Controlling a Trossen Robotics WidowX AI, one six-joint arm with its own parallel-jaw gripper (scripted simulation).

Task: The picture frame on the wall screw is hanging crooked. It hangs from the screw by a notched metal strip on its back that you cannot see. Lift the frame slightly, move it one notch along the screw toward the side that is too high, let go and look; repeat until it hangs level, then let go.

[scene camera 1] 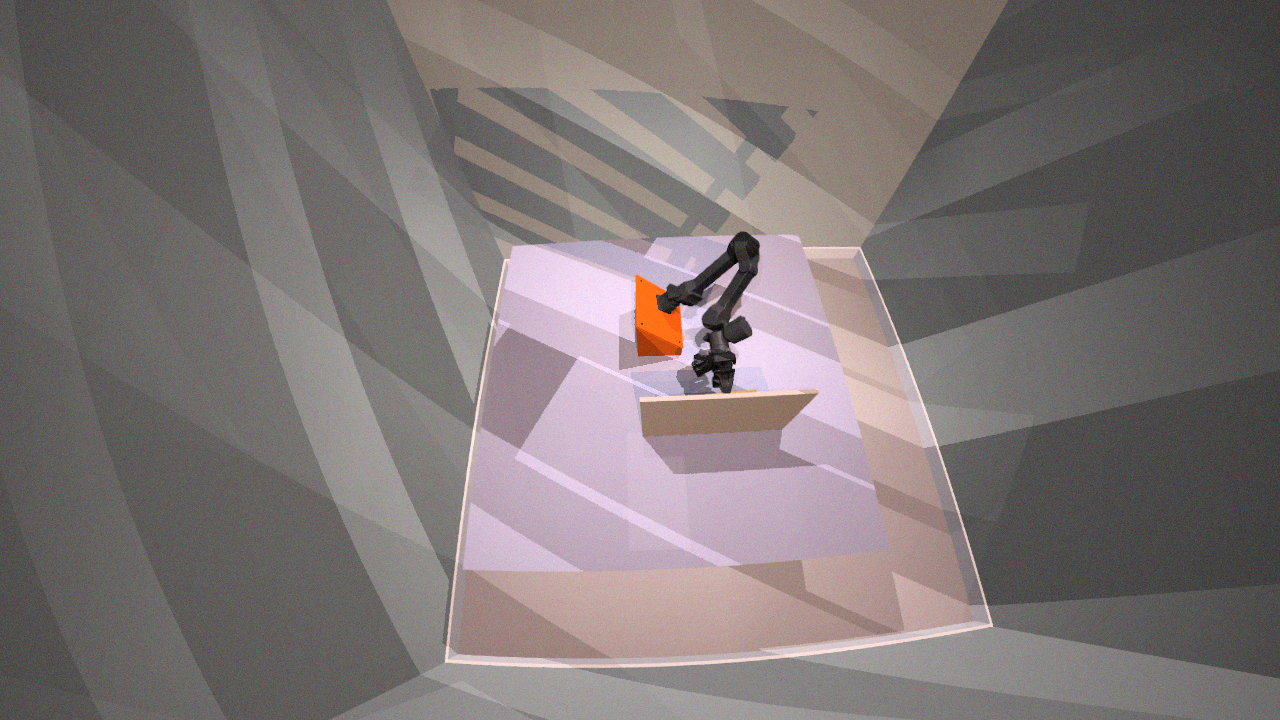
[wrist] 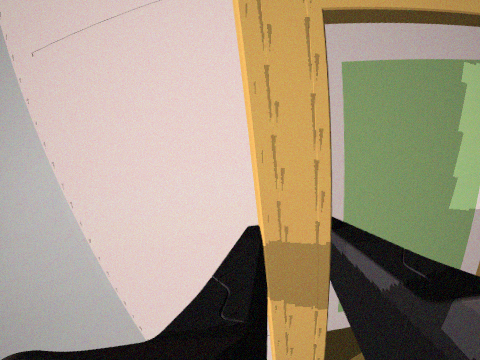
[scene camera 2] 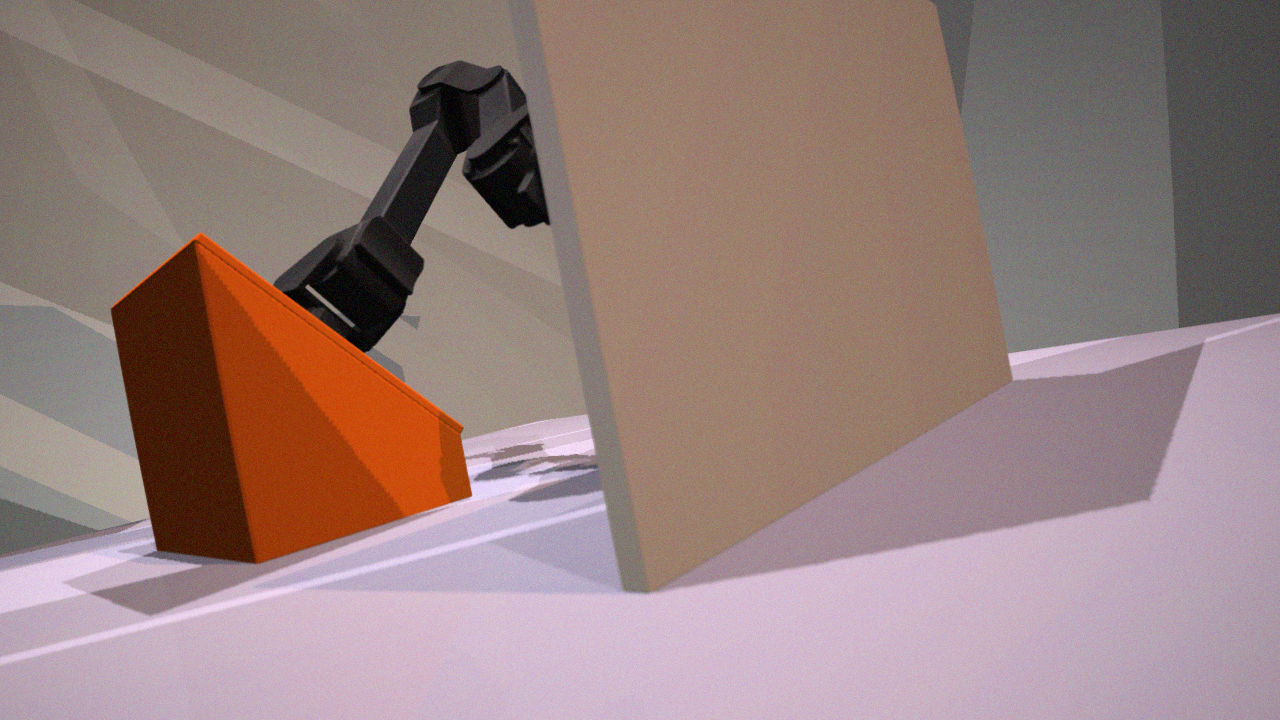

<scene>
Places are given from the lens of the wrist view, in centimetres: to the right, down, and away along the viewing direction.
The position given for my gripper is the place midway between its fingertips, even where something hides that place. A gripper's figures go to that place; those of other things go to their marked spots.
my gripper (wrist: 289,232): 2, 2, 10
picture frame (wrist: 361,117): 4, -2, 9
pale wall board (wrist: 142,117): -4, -2, 10
</scene>
